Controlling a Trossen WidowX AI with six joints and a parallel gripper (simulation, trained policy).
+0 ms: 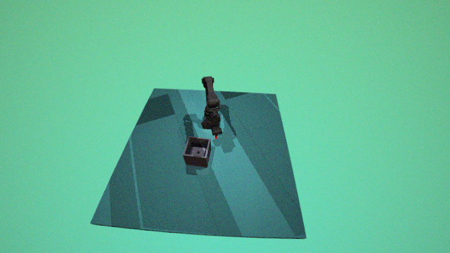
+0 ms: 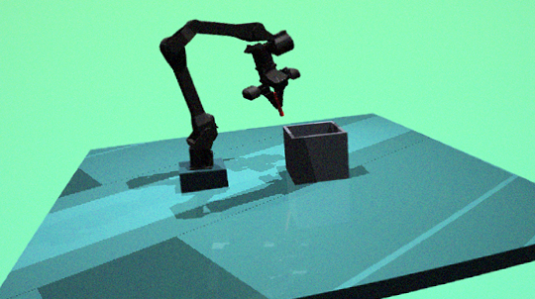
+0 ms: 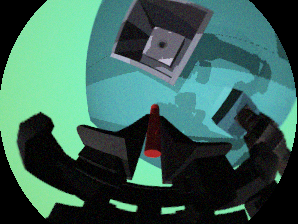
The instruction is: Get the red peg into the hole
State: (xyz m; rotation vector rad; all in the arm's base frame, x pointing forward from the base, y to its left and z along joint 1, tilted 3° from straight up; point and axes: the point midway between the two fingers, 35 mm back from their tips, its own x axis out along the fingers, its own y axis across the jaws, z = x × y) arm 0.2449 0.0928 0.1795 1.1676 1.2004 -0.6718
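My gripper tip is now 14 cm above the plate, 12 cm to the left of it and 8 cm short of it. From my gripper tip the other things lie so: red peg 1 cm above.
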